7 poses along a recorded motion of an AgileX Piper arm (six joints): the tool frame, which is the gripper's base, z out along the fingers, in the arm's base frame.
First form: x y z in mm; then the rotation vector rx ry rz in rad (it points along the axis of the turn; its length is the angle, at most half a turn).
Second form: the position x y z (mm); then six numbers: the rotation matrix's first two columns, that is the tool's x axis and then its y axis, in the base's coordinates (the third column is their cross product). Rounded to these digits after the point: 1 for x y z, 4 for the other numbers.
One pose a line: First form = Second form
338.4 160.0 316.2 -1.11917 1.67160 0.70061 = 338.4 160.0 316.2 -0.1081 -0.3523 -0.9296 -0.9098 0.4119 -0.0503
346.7 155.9 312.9 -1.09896 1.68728 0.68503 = 346.7 155.9 312.9 -0.1200 -0.3527 -0.9280 -0.8998 0.4336 -0.0484
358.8 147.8 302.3 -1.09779 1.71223 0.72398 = 358.8 147.8 302.3 -0.1528 -0.3480 -0.9249 -0.9060 0.4231 -0.0095
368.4 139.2 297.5 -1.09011 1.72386 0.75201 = 368.4 139.2 297.5 -0.1731 -0.3383 -0.9250 -0.9081 0.4184 0.0169
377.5 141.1 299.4 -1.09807 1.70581 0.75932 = 377.5 141.1 299.4 -0.1597 -0.3328 -0.9294 -0.9133 0.4071 0.0111
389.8 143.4 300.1 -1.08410 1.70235 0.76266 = 389.8 143.4 300.1 -0.1614 -0.3216 -0.9330 -0.9103 0.4136 0.0149
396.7 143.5 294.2 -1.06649 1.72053 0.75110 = 396.7 143.5 294.2 -0.1756 -0.3227 -0.9301 -0.9014 0.4324 0.0201
